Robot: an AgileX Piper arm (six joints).
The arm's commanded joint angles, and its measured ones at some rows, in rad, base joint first. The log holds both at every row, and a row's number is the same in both.
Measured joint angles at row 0: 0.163 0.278 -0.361 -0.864 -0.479 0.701
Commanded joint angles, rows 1 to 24: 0.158 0.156 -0.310 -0.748 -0.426 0.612; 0.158 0.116 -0.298 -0.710 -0.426 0.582; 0.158 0.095 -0.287 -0.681 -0.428 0.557; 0.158 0.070 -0.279 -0.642 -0.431 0.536; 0.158 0.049 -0.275 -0.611 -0.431 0.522; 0.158 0.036 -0.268 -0.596 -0.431 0.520; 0.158 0.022 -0.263 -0.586 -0.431 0.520; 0.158 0.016 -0.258 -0.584 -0.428 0.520; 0.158 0.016 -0.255 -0.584 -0.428 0.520; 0.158 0.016 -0.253 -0.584 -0.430 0.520; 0.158 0.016 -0.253 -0.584 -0.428 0.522; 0.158 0.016 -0.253 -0.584 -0.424 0.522; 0.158 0.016 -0.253 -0.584 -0.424 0.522; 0.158 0.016 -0.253 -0.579 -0.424 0.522; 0.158 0.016 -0.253 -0.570 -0.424 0.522; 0.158 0.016 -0.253 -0.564 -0.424 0.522; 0.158 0.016 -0.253 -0.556 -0.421 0.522; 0.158 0.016 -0.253 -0.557 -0.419 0.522; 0.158 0.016 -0.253 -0.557 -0.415 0.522; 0.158 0.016 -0.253 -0.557 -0.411 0.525; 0.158 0.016 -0.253 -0.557 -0.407 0.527; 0.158 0.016 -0.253 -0.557 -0.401 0.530; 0.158 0.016 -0.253 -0.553 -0.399 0.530; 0.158 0.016 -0.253 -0.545 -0.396 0.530
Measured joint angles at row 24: 0.163 0.020 -0.259 -0.563 -0.418 0.525
